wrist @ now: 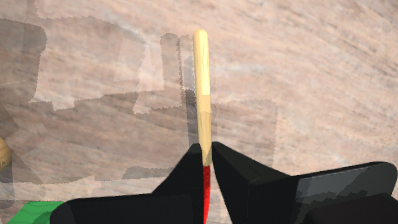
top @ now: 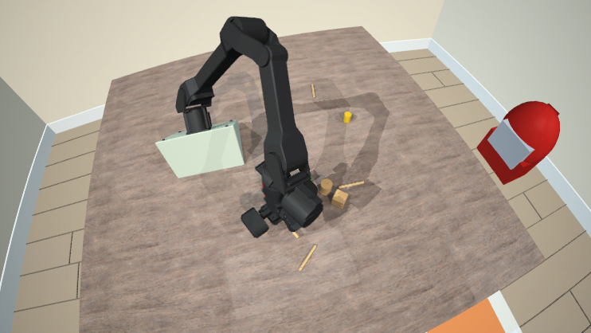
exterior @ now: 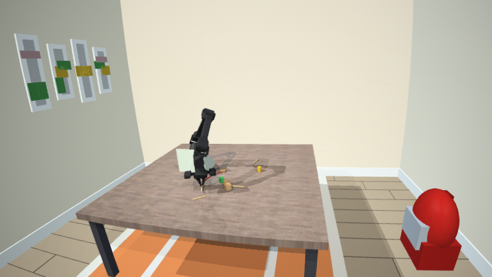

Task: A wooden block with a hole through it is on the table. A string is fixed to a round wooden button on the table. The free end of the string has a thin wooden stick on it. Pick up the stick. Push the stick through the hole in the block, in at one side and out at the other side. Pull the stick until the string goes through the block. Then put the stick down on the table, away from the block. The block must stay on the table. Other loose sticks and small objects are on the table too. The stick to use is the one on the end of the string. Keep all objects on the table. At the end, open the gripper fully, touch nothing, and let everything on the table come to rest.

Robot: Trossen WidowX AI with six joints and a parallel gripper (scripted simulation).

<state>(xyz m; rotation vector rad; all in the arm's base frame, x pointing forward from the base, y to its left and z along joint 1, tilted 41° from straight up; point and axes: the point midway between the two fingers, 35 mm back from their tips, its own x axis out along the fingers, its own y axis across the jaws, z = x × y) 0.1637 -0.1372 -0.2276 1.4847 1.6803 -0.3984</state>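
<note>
My gripper tip is now 10 cm to the right of the green block and 9 cm short of it. From my gripper tip the other things lie so: wooden cylinder (14 cm ahead, 5 cm to the left, 1 cm above); then wooden cube (16 cm ahead, 1 cm to the left); then thin wooden stick (1 cm to the right, 1 cm ahead).
</note>
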